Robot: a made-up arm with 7 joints.
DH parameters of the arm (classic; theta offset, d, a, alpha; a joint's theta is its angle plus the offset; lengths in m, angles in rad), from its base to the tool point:
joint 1: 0 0.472 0 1.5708
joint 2: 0 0.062 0 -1.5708
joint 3: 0 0.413 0.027 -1.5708
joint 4: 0 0.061 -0.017 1.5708
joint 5: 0 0.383 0 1.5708
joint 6: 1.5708 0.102 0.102 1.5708
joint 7: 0 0.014 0 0
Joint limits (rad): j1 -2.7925..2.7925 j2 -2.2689..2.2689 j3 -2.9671..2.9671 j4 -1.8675..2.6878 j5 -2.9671..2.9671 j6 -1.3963..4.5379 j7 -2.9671..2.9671
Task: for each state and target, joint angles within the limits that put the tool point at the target. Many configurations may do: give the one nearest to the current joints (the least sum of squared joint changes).
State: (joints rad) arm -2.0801 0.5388 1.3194 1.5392 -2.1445 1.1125 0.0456
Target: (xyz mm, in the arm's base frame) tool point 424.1 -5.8 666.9
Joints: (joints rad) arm -1.9399 0.4478 1.2315 2.0566 -2.3136 1.2760 0.0456
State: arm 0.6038 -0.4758 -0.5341 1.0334 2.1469 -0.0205 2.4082
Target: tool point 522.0 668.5 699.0
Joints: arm 1.0133 -0.8952 -0.4880 0.5487 2.2603 -0.0443 2.4082
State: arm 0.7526 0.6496 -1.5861 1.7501 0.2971 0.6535 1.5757
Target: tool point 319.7 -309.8 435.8
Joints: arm 1.1257 0.8752 -1.7625 2.3454 0.4273 0.5252 1.5757
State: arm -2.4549 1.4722 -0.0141 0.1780 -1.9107 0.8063 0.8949
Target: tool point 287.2 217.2 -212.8
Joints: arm -2.3710 2.1514 0.1143 -0.7505 -1.7312 0.9122 0.8949
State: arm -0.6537 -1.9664 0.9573 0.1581 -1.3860 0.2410 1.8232
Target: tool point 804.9 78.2 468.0
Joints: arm -0.3607 -1.4950 1.2729 1.1440 -1.4509 0.3125 1.8232
